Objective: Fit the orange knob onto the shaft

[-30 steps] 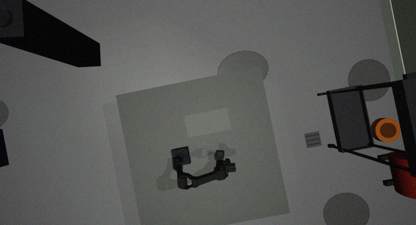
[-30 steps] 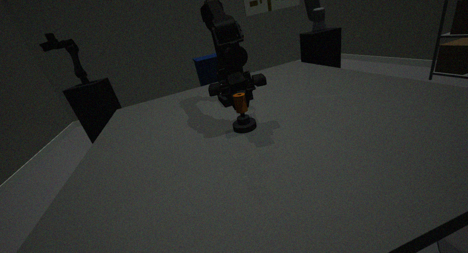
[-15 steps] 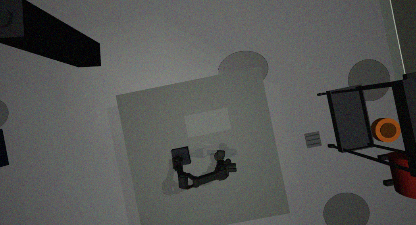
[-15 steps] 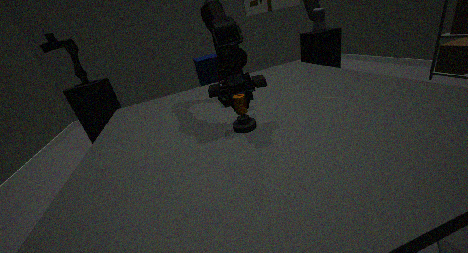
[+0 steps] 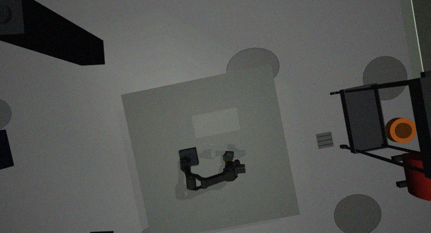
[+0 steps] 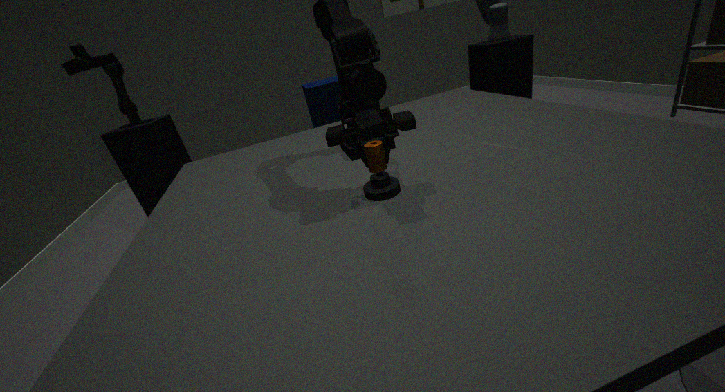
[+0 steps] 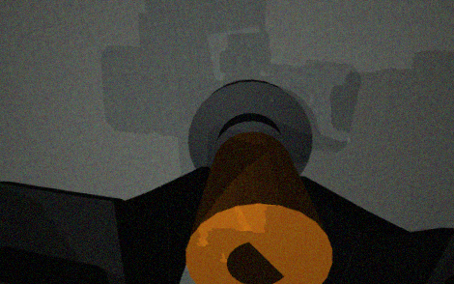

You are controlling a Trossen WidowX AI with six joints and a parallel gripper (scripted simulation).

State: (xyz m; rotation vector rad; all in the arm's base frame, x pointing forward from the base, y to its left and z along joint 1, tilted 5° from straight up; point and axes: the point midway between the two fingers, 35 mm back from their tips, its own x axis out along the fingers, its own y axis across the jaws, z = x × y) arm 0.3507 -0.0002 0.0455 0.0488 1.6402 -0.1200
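Right now the dark round pedestal is 4 cm below my gripper tip. Also, from my gripper tip: orange knob (2 cm above).
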